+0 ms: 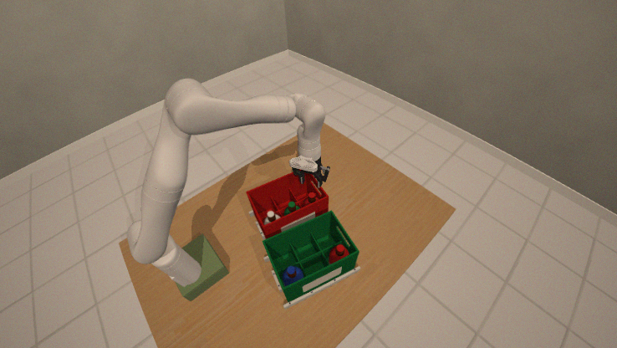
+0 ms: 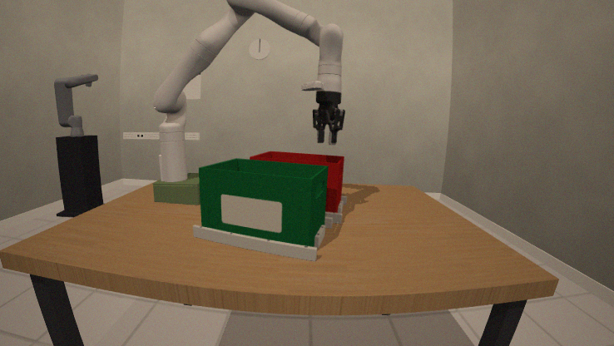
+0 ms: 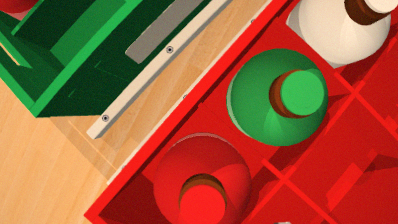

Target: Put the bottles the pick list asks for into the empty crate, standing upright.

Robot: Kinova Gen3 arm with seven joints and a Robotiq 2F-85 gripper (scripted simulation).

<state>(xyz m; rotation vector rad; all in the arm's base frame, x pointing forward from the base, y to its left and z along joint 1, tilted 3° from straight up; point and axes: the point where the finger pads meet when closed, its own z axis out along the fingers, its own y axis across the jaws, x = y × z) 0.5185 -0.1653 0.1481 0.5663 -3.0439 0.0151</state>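
My gripper is now 12 cm past the red-labelled bottle, 22 cm to the left of it and 15 cm above it. Also, from my hand: red crate: 7 cm behind, 7 cm to the left, 16 cm below; then red-label bottle: 15 cm below; then green-label bottle: 8 cm behind, 3 cm to the left, 15 cm below.
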